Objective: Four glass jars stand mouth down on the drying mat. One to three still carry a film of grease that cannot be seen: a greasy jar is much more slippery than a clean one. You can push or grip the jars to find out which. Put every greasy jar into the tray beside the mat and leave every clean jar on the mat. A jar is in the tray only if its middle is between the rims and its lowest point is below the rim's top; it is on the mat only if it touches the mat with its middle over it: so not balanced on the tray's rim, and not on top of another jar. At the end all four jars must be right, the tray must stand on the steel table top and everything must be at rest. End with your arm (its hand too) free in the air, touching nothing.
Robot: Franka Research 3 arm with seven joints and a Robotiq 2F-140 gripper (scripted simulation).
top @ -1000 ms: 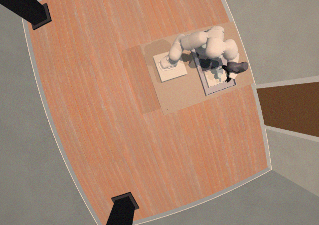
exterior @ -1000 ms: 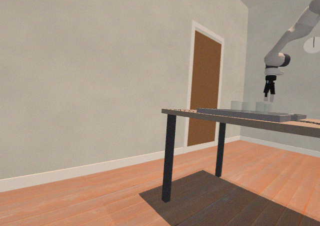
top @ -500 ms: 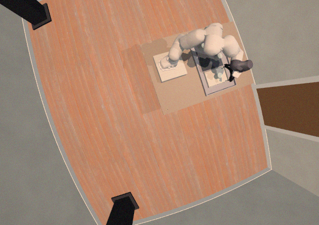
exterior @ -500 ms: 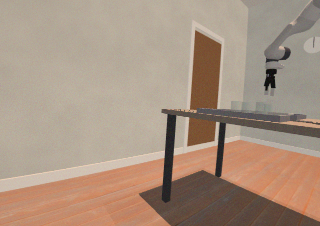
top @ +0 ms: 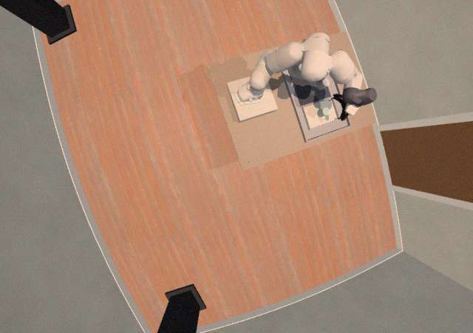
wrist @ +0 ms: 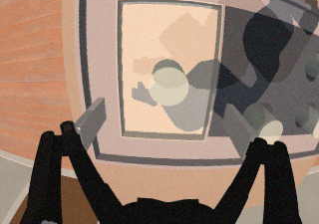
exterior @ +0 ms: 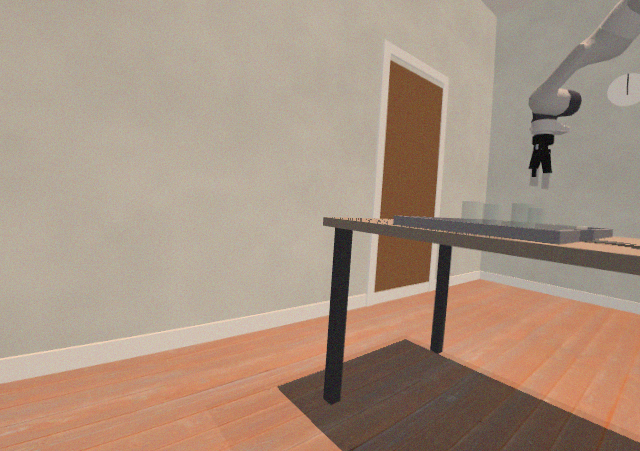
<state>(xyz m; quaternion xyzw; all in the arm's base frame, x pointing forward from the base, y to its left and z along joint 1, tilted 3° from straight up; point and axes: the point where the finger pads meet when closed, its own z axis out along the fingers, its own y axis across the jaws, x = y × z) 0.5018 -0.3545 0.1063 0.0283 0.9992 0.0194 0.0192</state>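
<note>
My hand is 32 cm to the right of the grey drying mat, 18 cm above it and 1 cm short of it. From my hand the other things lie so: tray 18 cm below.
</note>
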